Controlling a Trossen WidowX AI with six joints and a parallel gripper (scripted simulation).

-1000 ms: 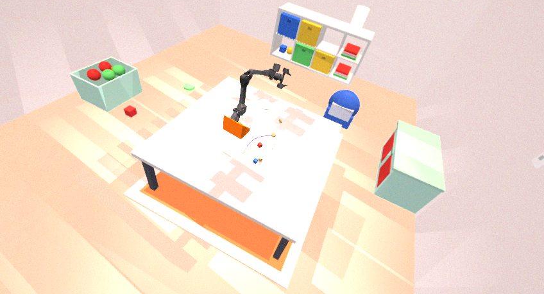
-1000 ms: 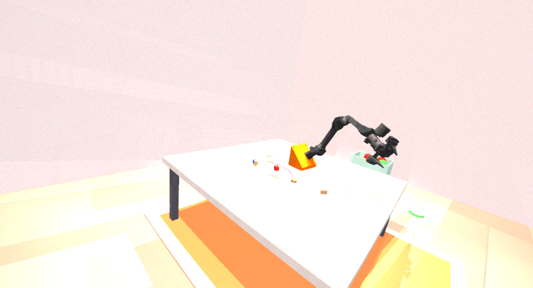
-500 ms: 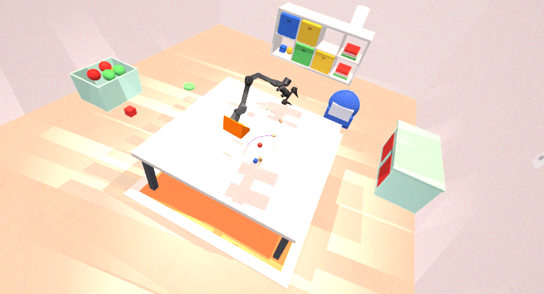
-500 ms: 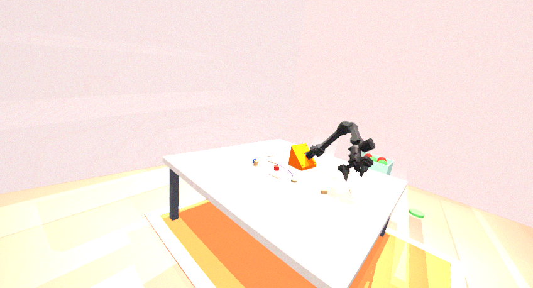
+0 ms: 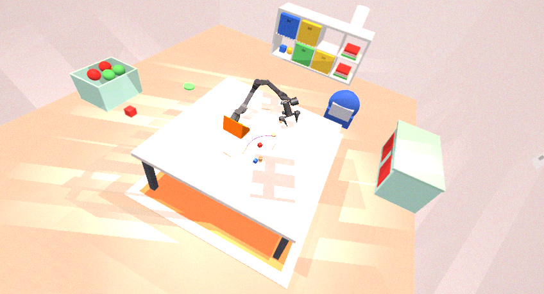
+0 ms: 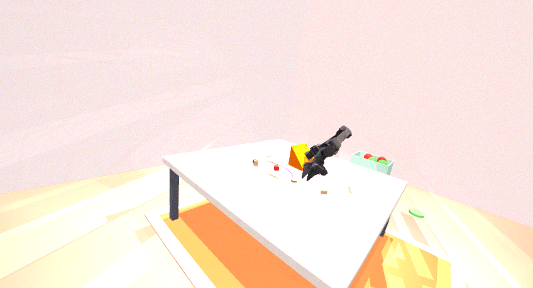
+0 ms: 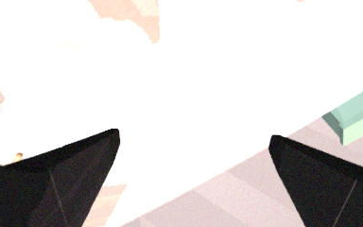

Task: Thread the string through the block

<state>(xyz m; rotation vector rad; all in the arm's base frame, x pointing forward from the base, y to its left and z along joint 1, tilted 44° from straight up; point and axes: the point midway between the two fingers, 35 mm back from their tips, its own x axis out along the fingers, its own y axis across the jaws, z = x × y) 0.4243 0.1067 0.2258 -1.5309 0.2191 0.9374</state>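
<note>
My gripper tip is now 300 mm to the left of the red cube, 160 mm past it and 80 mm above it. Round my gripper tip: tan wooden block: 130 mm behind, 80 mm to the left, 80 mm below; then wooden stick: 260 mm to the right, 90 mm below, 60 mm behind; then round wooden button: 120 mm to the right, 110 mm behind, 90 mm below.
</note>
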